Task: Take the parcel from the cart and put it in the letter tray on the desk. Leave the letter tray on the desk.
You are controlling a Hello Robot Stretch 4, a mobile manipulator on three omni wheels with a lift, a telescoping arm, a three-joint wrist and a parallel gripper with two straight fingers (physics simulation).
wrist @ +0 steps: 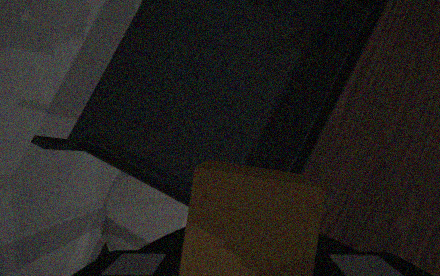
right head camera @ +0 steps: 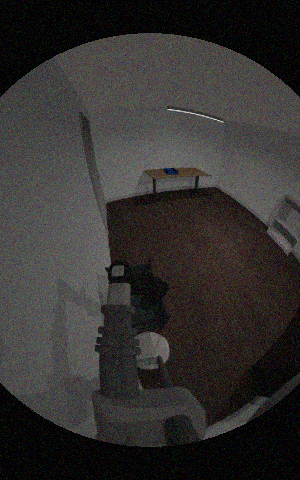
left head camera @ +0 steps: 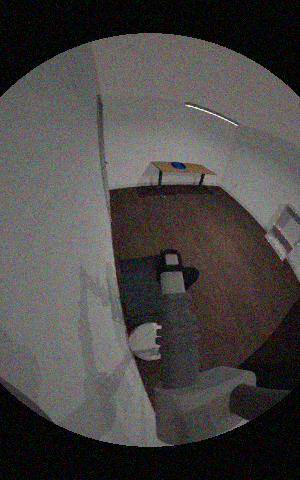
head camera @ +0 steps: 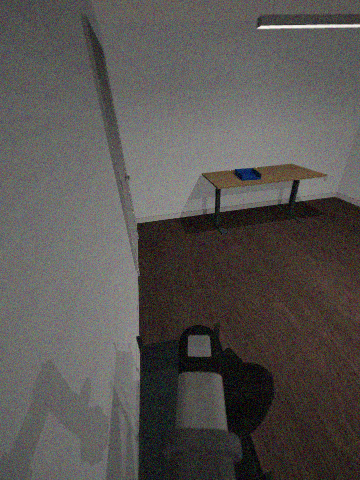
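Where they show: gripper, between the fingertips: [wrist: 243, 244]; robot's base, origin of its link: [wrist: 172, 213] [right head camera: 148, 349] [left head camera: 148, 340].
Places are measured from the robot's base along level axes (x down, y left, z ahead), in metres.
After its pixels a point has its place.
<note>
The orange-brown parcel [wrist: 252, 220] {y -0.074, x -0.973, z 0.303 m} is between the two fingers of my gripper [wrist: 243, 244] {y -0.088, x -0.922, z 0.282 m} in the wrist view. The gripper is shut on it, above the dark cart [wrist: 190, 75] {y 0.096, x -0.635, z 0.388 m} [head camera: 159, 400] {y 0.147, x -0.635, z 0.438 m} [left head camera: 139, 287] {y 0.084, x -0.635, z 0.417 m}. In the head views the wrist and arm hide the fingers and the parcel. The blue letter tray [head camera: 248, 174] {y -0.779, x -0.695, z 3.234 m} [left head camera: 178, 165] {y -0.775, x -0.695, z 3.208 m} [right head camera: 171, 171] {y -0.776, x -0.695, z 3.174 m} stands on the left part of the wooden desk [head camera: 285, 173] {y -1.288, x -0.692, z 3.206 m} [left head camera: 197, 169] {y -1.242, x -0.692, z 3.109 m} [right head camera: 190, 173] {y -1.215, x -0.693, z 3.042 m}, far across the room from the gripper.
A pale wall [head camera: 65, 200] {y 0.387, x -1.323, z 0.677 m} runs close along the left, beside the cart. A door [head camera: 107, 100] {y 0.759, x -1.656, z 2.310 m} is set in it farther ahead. Brown wooden floor [head camera: 280, 300] {y -0.771, x 0.028, z 1.518 m} stretches between the cart and the desk. A pale framed object [left head camera: 285, 232] [right head camera: 285, 225] is at the right wall.
</note>
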